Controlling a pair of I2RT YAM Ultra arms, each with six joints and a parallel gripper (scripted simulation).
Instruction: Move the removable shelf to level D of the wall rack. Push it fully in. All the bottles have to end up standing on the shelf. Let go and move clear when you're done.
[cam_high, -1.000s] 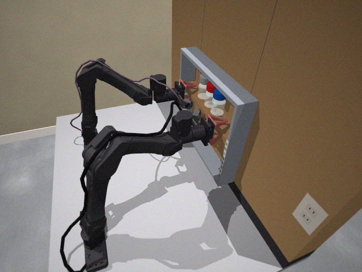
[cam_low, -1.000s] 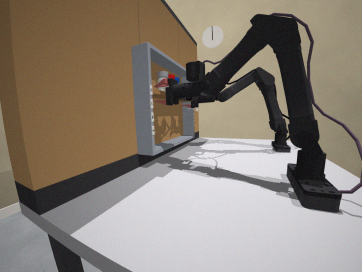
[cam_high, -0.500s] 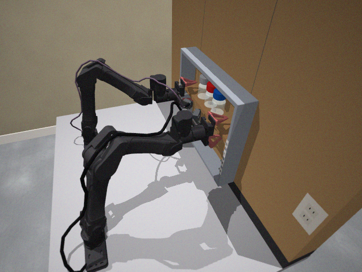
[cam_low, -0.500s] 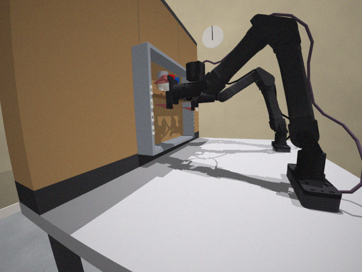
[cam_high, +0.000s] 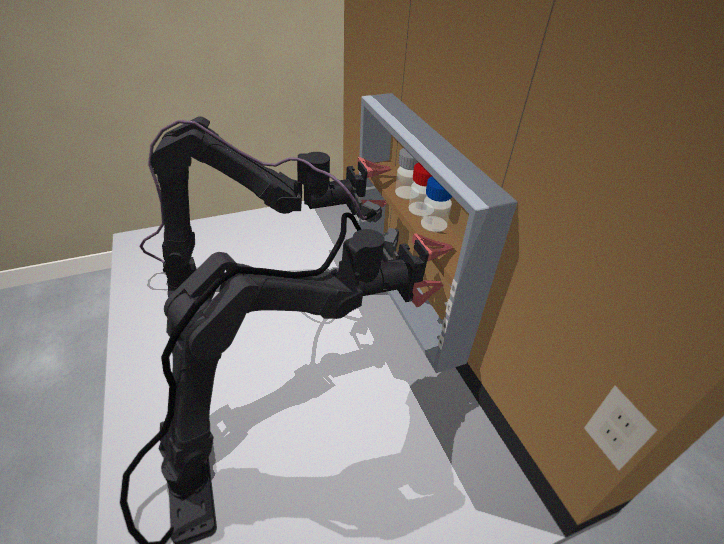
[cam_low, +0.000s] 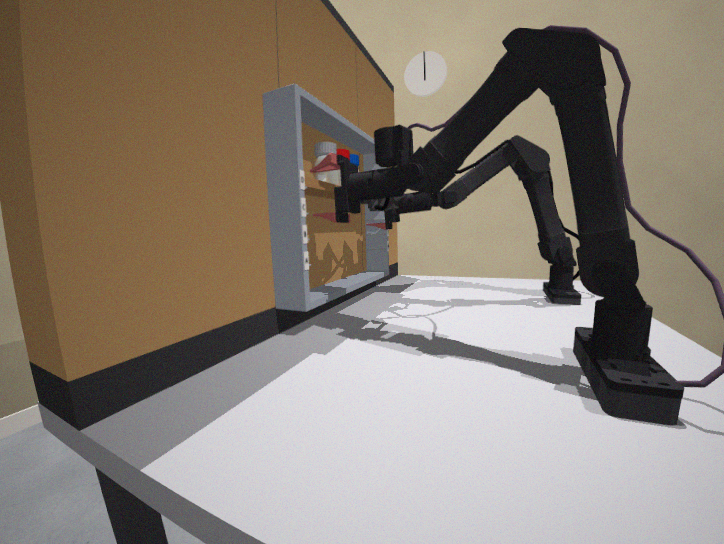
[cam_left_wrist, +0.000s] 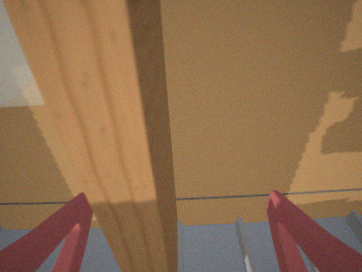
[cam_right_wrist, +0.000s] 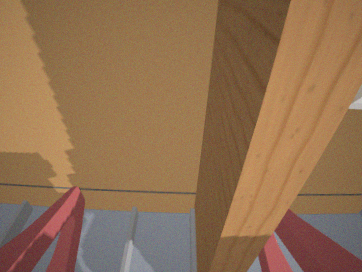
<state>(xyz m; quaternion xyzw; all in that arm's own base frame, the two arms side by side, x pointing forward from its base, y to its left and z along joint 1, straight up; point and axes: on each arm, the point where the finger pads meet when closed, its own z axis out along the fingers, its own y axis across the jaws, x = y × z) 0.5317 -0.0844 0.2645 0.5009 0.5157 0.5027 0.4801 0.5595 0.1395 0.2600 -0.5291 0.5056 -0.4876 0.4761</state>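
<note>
Now: the blue-capped bottle 1 cm ahead of my right hand, 8 cm to the left of it and 9 cm above it. Also, from my right hand: wooden shelf (15 cm to the left, 3 cm above); grey wall rack (15 cm to the left, 1 cm below); red-capped bottle (1 cm ahead, 14 cm to the left, 9 cm above).
Right now the grey-capped bottle is 20 mm ahead of my left hand, 80 mm to the right of it and 70 mm above it. The rest, counted from my left hand: wooden shelf: 20 mm ahead, 150 mm to the right, 10 mm above; then grey wall rack: 20 mm ahead, 150 mm to the right, 30 mm below; then red-capped bottle: 30 mm ahead, 150 mm to the right, 70 mm above.
</note>
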